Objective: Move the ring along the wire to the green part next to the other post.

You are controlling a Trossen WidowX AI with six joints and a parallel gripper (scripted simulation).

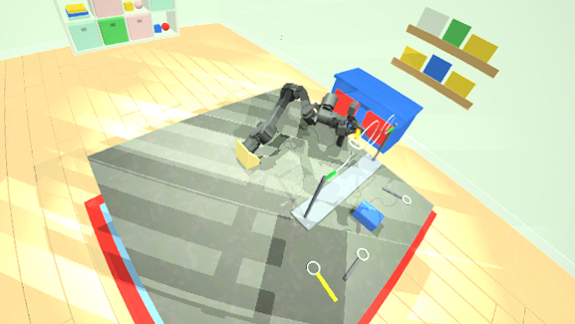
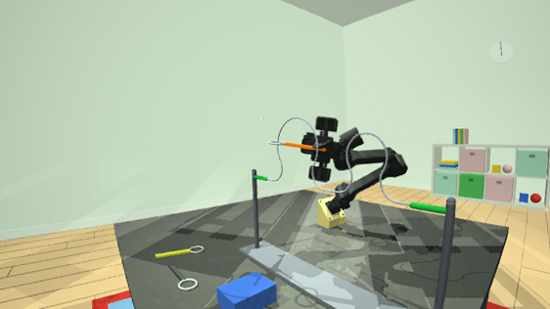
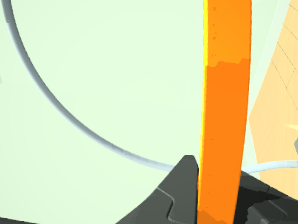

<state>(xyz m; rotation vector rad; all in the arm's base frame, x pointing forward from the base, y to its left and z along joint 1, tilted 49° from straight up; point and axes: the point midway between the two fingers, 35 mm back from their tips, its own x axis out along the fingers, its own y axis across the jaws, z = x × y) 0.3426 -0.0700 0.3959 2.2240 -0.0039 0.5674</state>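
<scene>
Right now the clamp rig is 20 mm ahead of my gripper tip, 40 mm to the left of it and 140 mm below it. Round my gripper tip: orange-handled ring 90 mm to the right, 10 mm above; yellow-handled ring 240 mm ahead, 400 mm to the right, 360 mm below.
</scene>
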